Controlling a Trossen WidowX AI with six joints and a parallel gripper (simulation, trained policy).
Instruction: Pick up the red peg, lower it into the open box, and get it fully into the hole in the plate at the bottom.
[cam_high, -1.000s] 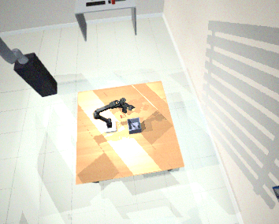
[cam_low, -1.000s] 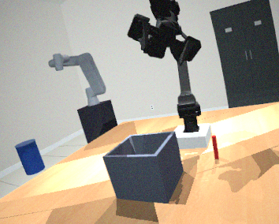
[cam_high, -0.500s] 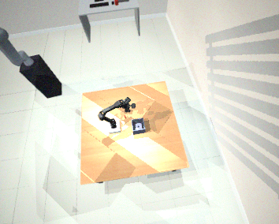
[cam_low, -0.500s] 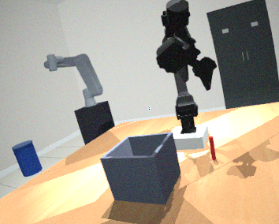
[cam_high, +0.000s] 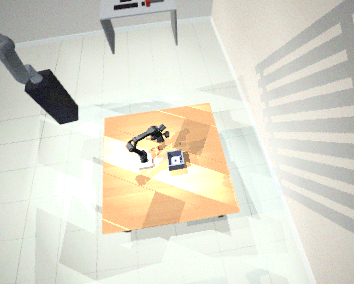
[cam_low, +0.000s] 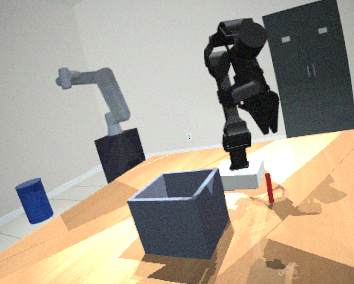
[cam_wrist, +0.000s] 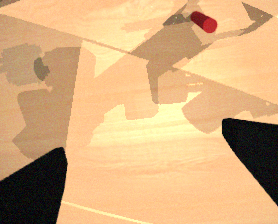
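Right now my gripper tip is 16 cm above the red peg, 6 cm past it and 3 cm to the left of it. The rest, counted from my gripper tip: plate 22 cm to the right, 15 cm below, 7 cm ahead.
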